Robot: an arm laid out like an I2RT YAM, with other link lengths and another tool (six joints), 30 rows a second.
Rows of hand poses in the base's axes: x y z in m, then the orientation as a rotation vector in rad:
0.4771, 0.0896, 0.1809, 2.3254, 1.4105, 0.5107
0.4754, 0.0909, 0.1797, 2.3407, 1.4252, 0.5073
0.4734, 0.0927, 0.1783, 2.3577, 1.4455, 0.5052
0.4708, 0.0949, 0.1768, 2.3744, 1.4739, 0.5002
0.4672, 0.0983, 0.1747, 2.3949, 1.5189, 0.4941
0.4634, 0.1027, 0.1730, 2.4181, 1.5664, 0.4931
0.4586, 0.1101, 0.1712, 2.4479, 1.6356, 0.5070
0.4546, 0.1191, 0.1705, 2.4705, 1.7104, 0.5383
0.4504, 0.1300, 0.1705, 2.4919, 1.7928, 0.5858
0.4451, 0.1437, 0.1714, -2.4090, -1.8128, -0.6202
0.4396, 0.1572, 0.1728, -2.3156, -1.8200, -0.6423
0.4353, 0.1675, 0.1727, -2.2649, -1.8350, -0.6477
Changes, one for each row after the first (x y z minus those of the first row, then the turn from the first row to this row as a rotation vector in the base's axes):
-0.0017, 0.0013, -0.0012, 0.0133, 0.0146, 0.0059
-0.0037, 0.0031, -0.0026, 0.0300, 0.0314, 0.0153
-0.0063, 0.0053, -0.0041, 0.0472, 0.0523, 0.0295
-0.0099, 0.0087, -0.0062, 0.0712, 0.0815, 0.0535
-0.0137, 0.0131, -0.0079, 0.1008, 0.1104, 0.0789
-0.0185, 0.0205, -0.0097, 0.1487, 0.1432, 0.1184
-0.0225, 0.0295, -0.0104, 0.2017, 0.1667, 0.1646
-0.0267, 0.0404, -0.0104, 0.2646, 0.1861, 0.2168
-0.0320, 0.0541, -0.0095, 0.3350, 0.2040, 0.2777
-0.0375, 0.0676, -0.0081, 0.3897, 0.2175, 0.3336
-0.0418, 0.0779, -0.0082, 0.4102, 0.2263, 0.3683

